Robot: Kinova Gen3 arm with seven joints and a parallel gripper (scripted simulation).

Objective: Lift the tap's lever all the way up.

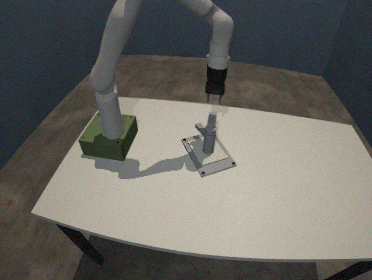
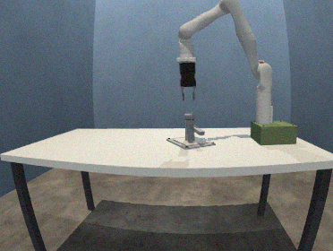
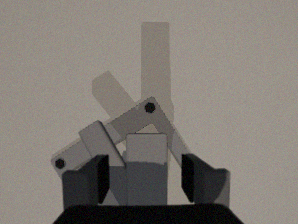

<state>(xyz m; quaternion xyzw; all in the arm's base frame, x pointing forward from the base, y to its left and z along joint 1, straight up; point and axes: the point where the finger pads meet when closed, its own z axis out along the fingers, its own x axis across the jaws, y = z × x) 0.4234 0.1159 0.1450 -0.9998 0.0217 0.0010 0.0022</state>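
Now: hand 3 cm to the left of the lever and 9 cm above it. Also, from my hand: plate (8 cm to the right, 23 cm below); then grey tap (1 cm behind, 6 cm to the right, 13 cm below).
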